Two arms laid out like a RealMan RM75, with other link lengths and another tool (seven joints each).
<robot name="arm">
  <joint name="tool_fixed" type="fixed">
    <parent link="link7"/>
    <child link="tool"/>
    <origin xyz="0.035 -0.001 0.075" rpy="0 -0.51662 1.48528"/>
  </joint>
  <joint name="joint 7" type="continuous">
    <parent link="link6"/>
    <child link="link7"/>
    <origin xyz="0 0 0.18"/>
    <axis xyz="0 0 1"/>
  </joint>
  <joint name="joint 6" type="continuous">
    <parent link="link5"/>
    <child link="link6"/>
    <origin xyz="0 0 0"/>
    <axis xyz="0 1 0"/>
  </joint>
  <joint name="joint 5" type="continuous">
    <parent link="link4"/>
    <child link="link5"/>
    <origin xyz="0 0 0.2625"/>
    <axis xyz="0 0 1"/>
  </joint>
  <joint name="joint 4" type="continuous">
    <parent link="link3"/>
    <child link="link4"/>
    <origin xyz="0 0 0"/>
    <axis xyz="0 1 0"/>
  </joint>
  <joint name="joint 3" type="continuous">
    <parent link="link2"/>
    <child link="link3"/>
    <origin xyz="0 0 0.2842"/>
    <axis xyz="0 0 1"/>
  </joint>
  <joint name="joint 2" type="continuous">
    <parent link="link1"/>
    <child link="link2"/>
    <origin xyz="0 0 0"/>
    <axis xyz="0 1 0"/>
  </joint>
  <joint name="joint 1" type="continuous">
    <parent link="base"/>
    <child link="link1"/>
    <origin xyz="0 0 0.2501"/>
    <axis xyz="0 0 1"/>
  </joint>
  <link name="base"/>
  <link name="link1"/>
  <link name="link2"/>
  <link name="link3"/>
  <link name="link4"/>
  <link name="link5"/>
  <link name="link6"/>
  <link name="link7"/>
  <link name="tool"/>
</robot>
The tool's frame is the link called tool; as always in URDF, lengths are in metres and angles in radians. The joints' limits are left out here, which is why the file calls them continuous.
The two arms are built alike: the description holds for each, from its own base.
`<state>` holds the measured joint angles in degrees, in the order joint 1, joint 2, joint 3, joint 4, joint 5, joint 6, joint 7, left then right.
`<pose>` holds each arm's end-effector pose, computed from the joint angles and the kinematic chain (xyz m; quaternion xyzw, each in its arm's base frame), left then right.
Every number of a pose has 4 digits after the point. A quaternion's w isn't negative.
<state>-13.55 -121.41 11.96 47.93 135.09 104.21 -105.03 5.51 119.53 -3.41 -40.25 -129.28 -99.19 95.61</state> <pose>-0.4035 0.3098 -0.0216 -0.9452 0.0273 0.1544 0.2865 0.4736 0.2186 -0.0410 -0.0199 0.8829 0.4170 0.2150</pose>
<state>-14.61 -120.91 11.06 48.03 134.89 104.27 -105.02 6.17 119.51 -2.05 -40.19 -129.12 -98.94 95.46</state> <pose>-0.4011 0.3186 -0.0138 -0.9419 0.0324 0.1552 0.2961 0.4740 0.2253 -0.0370 -0.0170 0.8776 0.4276 0.2161</pose>
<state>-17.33 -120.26 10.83 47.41 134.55 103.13 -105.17 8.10 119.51 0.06 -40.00 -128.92 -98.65 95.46</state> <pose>-0.3917 0.3410 -0.0087 -0.9380 0.0477 0.1553 0.3063 0.4698 0.2425 -0.0316 -0.0176 0.8701 0.4447 0.2118</pose>
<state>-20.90 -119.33 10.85 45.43 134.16 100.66 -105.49 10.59 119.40 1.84 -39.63 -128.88 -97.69 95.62</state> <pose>-0.3799 0.3709 -0.0069 -0.9340 0.0613 0.1541 0.3166 0.4650 0.2644 -0.0271 -0.0200 0.8633 0.4592 0.2084</pose>
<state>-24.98 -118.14 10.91 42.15 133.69 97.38 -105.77 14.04 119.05 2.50 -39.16 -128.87 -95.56 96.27</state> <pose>-0.3648 0.4043 -0.0081 -0.9304 0.0726 0.1495 0.3266 0.4583 0.2951 -0.0233 -0.0281 0.8583 0.4685 0.2076</pose>
